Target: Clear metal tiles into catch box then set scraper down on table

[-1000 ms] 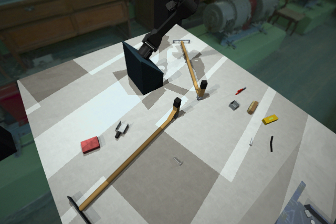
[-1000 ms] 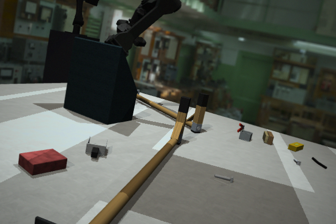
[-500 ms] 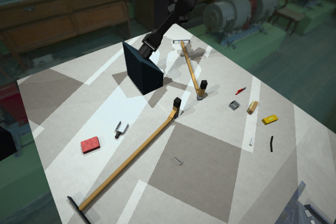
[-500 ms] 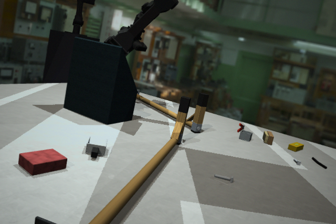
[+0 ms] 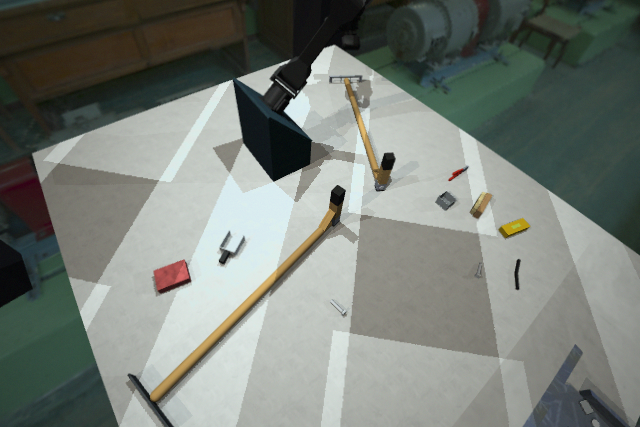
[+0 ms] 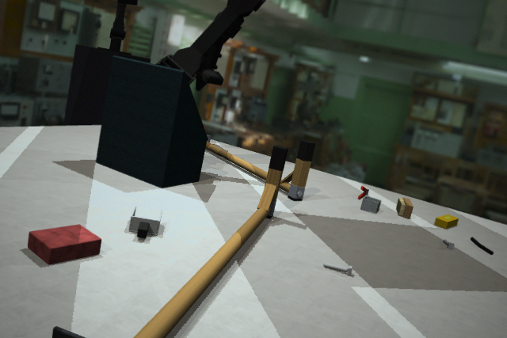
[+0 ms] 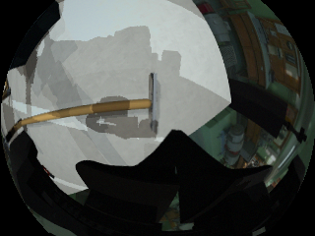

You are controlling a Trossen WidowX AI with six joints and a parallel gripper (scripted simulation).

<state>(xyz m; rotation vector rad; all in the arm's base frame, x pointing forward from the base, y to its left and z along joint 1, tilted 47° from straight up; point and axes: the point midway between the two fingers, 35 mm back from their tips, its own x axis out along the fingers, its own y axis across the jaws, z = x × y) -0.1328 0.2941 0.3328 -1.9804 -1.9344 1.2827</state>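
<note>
Now: the grey box 64 cm ahead of my gripper tip, 18 cm to the right of it and 18 cm below it. Round my gripper tip: wooden block (72 cm ahead, 11 cm to the right, 17 cm below); then red clip (61 cm ahead, 4 cm to the right, 17 cm below); then yellow piece (83 cm ahead, 10 cm to the right, 17 cm below).
</note>
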